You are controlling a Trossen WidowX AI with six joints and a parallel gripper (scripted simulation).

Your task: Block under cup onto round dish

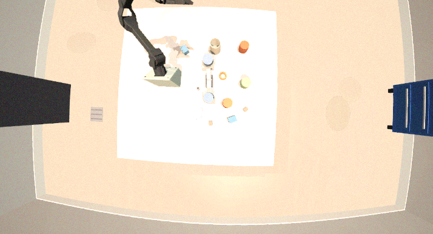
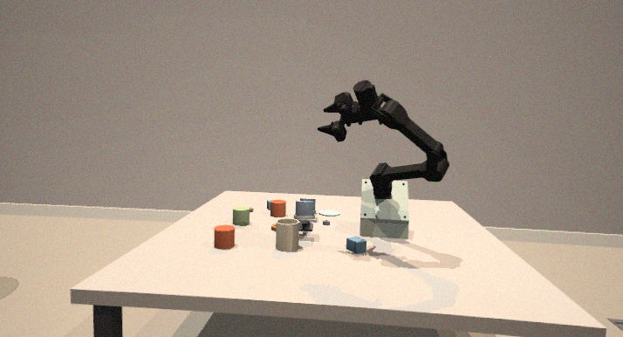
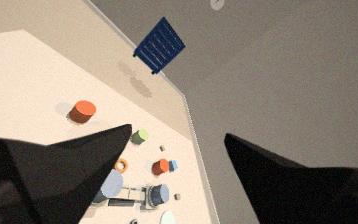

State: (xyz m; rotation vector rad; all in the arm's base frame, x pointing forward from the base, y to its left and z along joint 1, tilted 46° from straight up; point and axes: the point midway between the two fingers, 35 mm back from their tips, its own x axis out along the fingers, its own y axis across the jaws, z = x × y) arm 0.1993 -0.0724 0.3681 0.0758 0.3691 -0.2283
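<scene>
Right now my gripper tip is 50 mm short of the grey block, 340 mm to the left of it and 410 mm above it. The rest, counted from my gripper tip: mug (100 mm ahead, 50 mm to the left, 410 mm below); green cylinder (310 mm ahead, 220 mm to the right, 410 mm below); nut (30 mm behind, 260 mm to the right, 440 mm below).
</scene>
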